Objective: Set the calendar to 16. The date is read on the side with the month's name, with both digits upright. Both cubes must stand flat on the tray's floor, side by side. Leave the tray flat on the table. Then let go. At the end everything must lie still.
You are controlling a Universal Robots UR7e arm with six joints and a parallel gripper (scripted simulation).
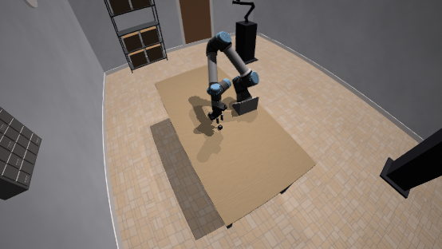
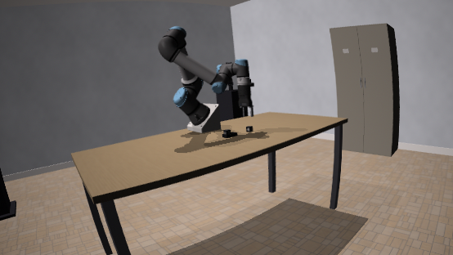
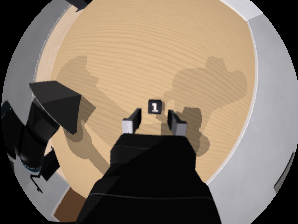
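My hand is 90 mm above the black date cube. From my hand the other things lie so: dark calendar tray (10 mm behind, 150 mm to the right, 100 mm below).
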